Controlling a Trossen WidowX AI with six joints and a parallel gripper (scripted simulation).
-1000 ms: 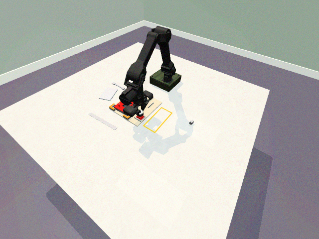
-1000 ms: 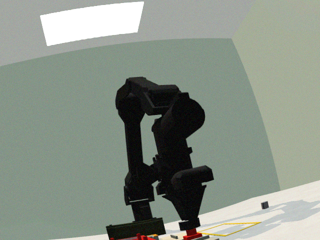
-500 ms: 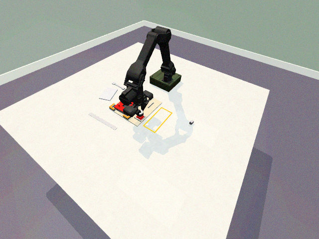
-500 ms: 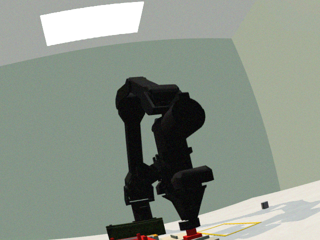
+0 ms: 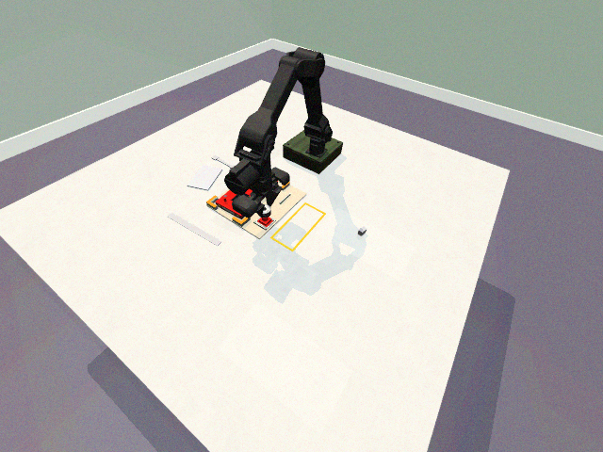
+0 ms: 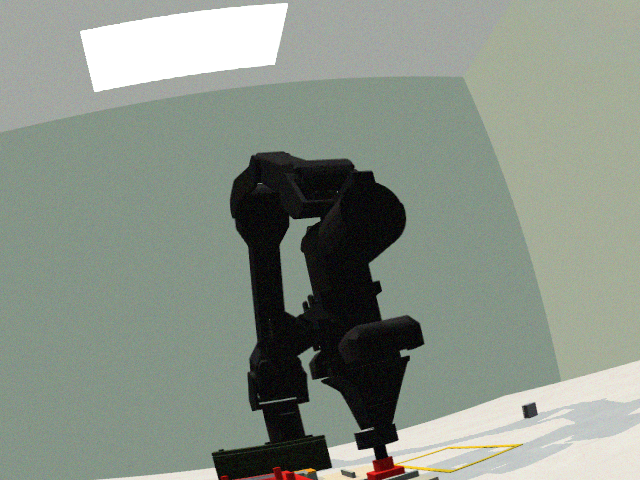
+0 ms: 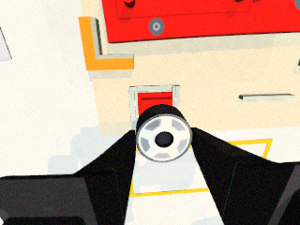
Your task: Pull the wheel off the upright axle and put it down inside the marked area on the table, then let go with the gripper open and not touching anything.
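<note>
Right now my gripper tip is 2 cm above the upright axle. Round my gripper tip: wheel: right at my gripper tip.
</note>
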